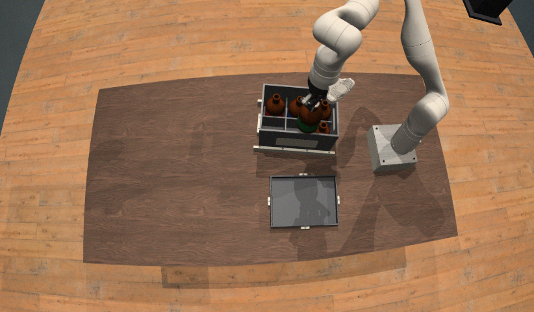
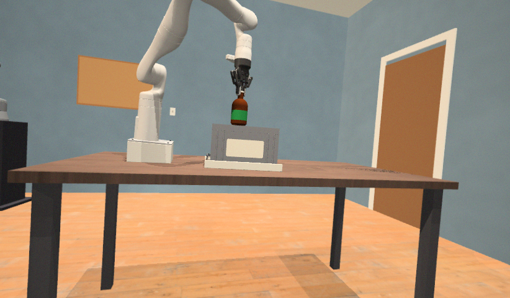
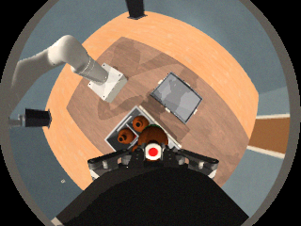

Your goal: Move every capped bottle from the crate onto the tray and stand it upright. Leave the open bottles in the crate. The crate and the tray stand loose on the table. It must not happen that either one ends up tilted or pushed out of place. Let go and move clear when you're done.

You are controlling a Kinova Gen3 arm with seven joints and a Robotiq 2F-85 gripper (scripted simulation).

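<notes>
My hand is 7 cm above the capped bottle. The rest, counted from my hand: grey tray 32 cm below, 23 cm to the left, 2 cm behind; then crate 25 cm below, 6 cm to the right, 2 cm ahead.
</notes>
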